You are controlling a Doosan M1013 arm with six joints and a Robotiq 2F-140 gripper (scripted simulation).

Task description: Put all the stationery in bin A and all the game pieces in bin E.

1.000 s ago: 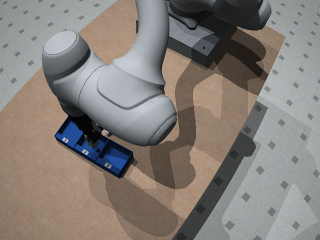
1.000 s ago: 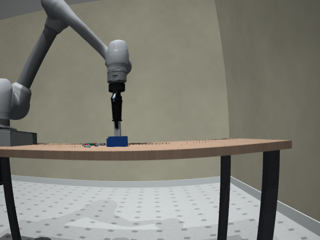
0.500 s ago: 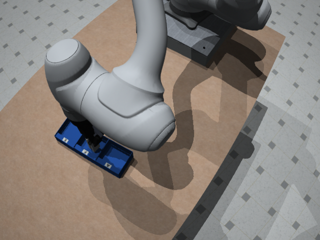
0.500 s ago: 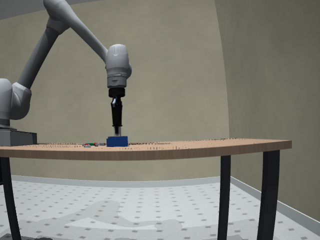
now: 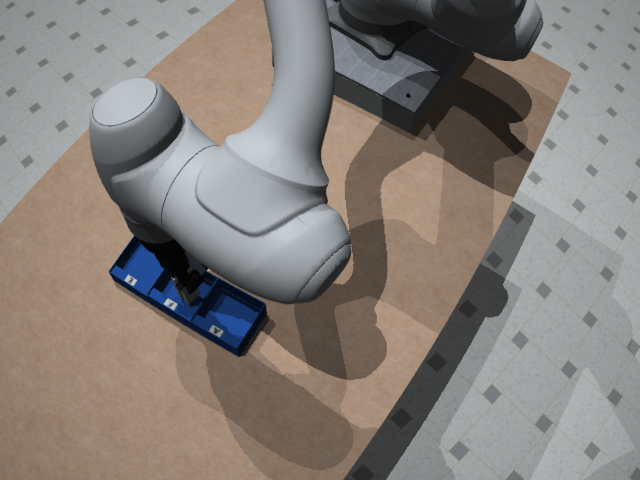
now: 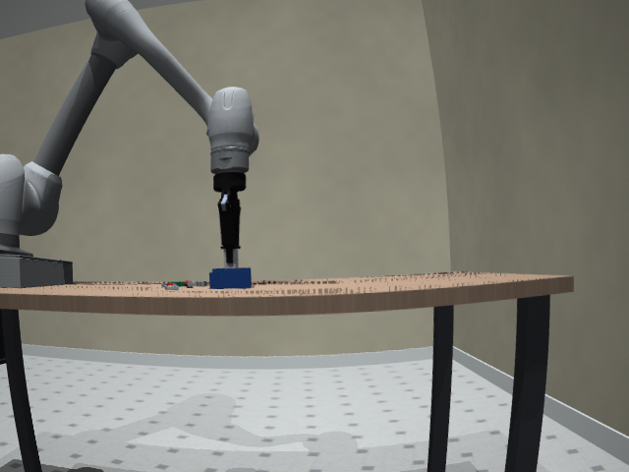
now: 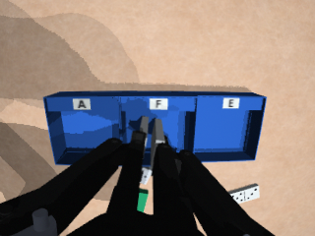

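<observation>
Right now my hand is 10 mm to the left of the blue three-compartment bin and 30 mm above it. From my hand the other things lie so: green flat block: 130 mm behind, 40 mm below; then red thing: 110 mm behind, 100 mm to the right, 40 mm below; then grey clip-like piece: 80 mm behind, 10 mm to the right, 40 mm below.
</observation>
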